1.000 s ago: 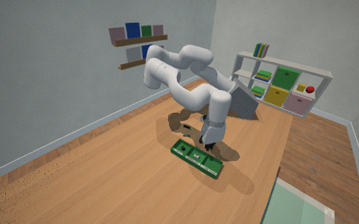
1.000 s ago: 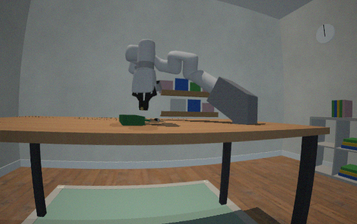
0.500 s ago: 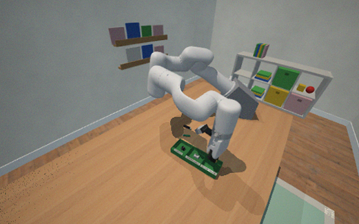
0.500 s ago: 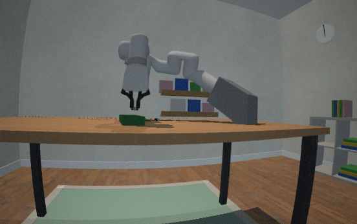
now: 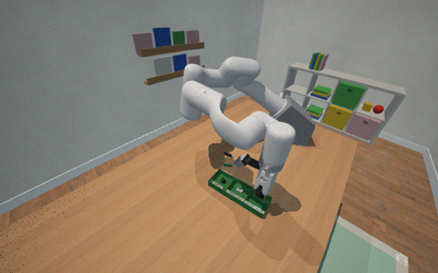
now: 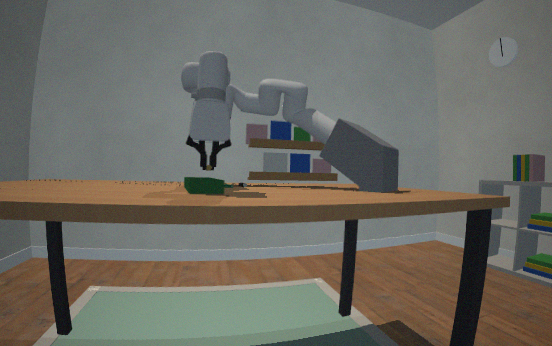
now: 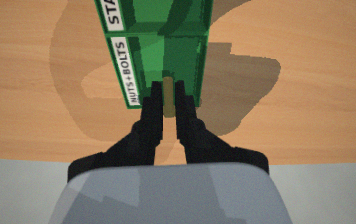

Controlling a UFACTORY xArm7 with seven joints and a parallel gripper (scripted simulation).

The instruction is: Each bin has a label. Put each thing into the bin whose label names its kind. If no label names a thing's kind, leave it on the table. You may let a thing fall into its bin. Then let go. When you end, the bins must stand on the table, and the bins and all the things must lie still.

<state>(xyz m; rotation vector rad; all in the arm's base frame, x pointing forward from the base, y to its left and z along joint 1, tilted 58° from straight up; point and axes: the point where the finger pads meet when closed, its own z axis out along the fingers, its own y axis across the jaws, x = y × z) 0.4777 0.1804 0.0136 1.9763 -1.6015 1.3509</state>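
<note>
My hand is 90 mm to the left of the white-grey piece and 60 mm above it. From my hand the other things lie so: black die (170 mm to the right, 60 mm below, 10 mm behind); then yellow piece (20 mm below, 10 mm to the left); then green battery (200 mm to the right, 110 mm behind, 70 mm below).
</note>
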